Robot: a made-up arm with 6 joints. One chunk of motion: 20 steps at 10 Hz.
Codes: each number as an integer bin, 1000 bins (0 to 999) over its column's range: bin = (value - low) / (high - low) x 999, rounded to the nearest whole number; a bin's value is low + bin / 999 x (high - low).
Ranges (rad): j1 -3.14..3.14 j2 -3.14..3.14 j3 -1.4..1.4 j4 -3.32..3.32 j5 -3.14..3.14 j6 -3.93..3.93
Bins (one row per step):
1: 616 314 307 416 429 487
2: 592 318 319 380 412 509
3: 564 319 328 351 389 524
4: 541 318 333 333 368 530
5: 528 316 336 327 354 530
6: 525 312 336 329 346 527
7: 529 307 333 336 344 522
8: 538 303 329 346 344 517
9: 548 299 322 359 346 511
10: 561 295 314 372 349 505
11: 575 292 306 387 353 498
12: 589 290 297 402 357 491
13: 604 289 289 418 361 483
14: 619 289 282 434 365 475
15: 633 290 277 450 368 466
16: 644 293 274 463 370 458
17: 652 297 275 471 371 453
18: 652 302 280 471 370 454
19: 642 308 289 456 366 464
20: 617 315 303 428 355 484
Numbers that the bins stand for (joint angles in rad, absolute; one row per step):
1: 0.7324 -1.1661 -0.5395 -0.5550 -0.4432 -0.0983
2: 0.5815 -1.1410 -0.5059 -0.7943 -0.5501 0.0747
3: 0.4055 -1.1347 -0.4807 -0.9870 -0.6946 0.1928
4: 0.2609 -1.1410 -0.4667 -1.1067 -0.8266 0.2400
5: 0.1792 -1.1535 -0.4583 -1.1465 -0.9147 0.2400
6: 0.1603 -1.1787 -0.4583 -1.1333 -0.9649 0.2164
7: 0.1854 -1.2101 -0.4667 -1.0867 -0.9775 0.1770
8: 0.2420 -1.2353 -0.4779 -1.0203 -0.9775 0.1377
9: 0.3049 -1.2604 -0.4975 -0.9339 -0.9649 0.0905
10: 0.3866 -1.2855 -0.5199 -0.8474 -0.9461 0.0433
11: 0.4746 -1.3044 -0.5423 -0.7477 -0.9209 -0.0118
12: 0.5626 -1.3170 -0.5676 -0.6480 -0.8958 -0.0669
13: 0.6569 -1.3233 -0.5900 -0.5417 -0.8707 -0.1298
14: 0.7512 -1.3233 -0.6096 -0.4354 -0.8455 -0.1928
15: 0.8392 -1.3170 -0.6236 -0.3290 -0.8266 -0.2636
16: 0.9084 -1.2981 -0.6320 -0.2426 -0.8141 -0.3265
17: 0.9587 -1.2730 -0.6292 -0.1894 -0.8078 -0.3659
18: 0.9587 -1.2415 -0.6152 -0.1894 -0.8141 -0.3580
19: 0.8958 -1.2038 -0.5900 -0.2891 -0.8392 -0.2793
20: 0.7386 -1.1598 -0.5508 -0.4752 -0.9084 -0.1220

